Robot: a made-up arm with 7 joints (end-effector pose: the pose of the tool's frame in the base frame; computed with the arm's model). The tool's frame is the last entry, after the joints. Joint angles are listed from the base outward.
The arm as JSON. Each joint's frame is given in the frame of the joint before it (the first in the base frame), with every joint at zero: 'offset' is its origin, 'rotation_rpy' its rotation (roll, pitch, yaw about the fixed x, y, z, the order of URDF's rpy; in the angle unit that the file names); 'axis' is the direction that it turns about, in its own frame. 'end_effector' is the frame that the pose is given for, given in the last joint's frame.
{
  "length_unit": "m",
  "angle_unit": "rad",
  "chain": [
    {
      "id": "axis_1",
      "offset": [
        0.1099,
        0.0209,
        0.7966
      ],
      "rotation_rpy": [
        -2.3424,
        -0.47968,
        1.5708
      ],
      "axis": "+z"
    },
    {
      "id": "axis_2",
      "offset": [
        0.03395,
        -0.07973,
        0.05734
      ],
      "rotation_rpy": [
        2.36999,
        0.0,
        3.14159
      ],
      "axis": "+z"
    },
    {
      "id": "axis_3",
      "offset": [
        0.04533,
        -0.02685,
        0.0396
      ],
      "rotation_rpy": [
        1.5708,
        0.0,
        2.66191
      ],
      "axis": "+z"
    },
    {
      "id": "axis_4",
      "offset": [
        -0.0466,
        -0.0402,
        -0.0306
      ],
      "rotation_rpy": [
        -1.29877,
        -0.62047,
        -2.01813
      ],
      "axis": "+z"
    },
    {
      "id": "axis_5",
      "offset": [
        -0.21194,
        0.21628,
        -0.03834
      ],
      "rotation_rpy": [
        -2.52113,
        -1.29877,
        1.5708
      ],
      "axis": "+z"
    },
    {
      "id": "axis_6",
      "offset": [
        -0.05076,
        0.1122,
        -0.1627
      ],
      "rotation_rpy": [
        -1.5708,
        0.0,
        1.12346
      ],
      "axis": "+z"
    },
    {
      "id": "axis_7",
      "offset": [
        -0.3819,
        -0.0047,
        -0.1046
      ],
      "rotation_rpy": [
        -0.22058,
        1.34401,
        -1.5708
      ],
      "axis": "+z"
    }
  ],
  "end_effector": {
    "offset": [
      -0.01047,
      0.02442,
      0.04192
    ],
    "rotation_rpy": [
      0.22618,
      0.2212,
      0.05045
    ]
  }
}
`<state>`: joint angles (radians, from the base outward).
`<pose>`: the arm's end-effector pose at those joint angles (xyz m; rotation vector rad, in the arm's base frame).
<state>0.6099 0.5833 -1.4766 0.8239 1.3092 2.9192 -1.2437</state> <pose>0.3711 -0.2110 1.0888 2.2642 -1.4062 0.6713</pose>
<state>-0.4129 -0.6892 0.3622 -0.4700 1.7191 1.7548 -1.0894</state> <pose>-0.2843 -0.0877 1.2888 0.6905 -1.4852 2.6096</pose>
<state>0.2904 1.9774 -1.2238 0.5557 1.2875 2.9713 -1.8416</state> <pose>0.3215 -0.2274 0.4757 -1.4277 0.7912 -0.0328</pose>
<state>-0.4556 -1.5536 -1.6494 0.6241 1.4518 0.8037 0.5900</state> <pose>-0.2057 0.3172 0.6961 -1.3711 -0.7520 -1.5802</pose>
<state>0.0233 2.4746 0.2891 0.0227 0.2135 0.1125 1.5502</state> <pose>0.3383 -0.0350 0.5666 -0.0637 -2.4254 0.8859</pose>
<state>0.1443 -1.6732 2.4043 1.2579 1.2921 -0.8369 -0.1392</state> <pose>0.1837 -0.1011 0.9198 0.0473 -0.0763 0.6081</pose>
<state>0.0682 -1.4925 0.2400 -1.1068 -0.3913 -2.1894 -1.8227</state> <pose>0.0481 -0.1519 0.7098 -0.5528 0.7104 -1.0615</pose>
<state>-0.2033 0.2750 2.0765 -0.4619 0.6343 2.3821 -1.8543</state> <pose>-0.0579 0.3545 1.2041 -0.8855 -2.1553 -0.0915</pose>
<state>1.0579 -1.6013 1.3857 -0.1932 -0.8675 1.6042 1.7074</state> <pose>0.2332 0.2782 0.2930 0.9609 -1.5017 1.3104</pose>
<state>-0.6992 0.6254 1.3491 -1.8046 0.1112 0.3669 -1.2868</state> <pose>-0.2449 -0.1946 1.0858 0.3103 -1.7426 -0.4923</pose>
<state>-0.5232 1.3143 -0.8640 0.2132 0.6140 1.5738 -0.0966</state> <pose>0.2542 -0.4609 0.6951 -0.6755 2.9388 -0.1771</pose>
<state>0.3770 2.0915 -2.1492 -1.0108 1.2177 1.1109 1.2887</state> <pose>0.2750 -0.2910 0.4013 1.1073 0.6452 1.9964</pose>
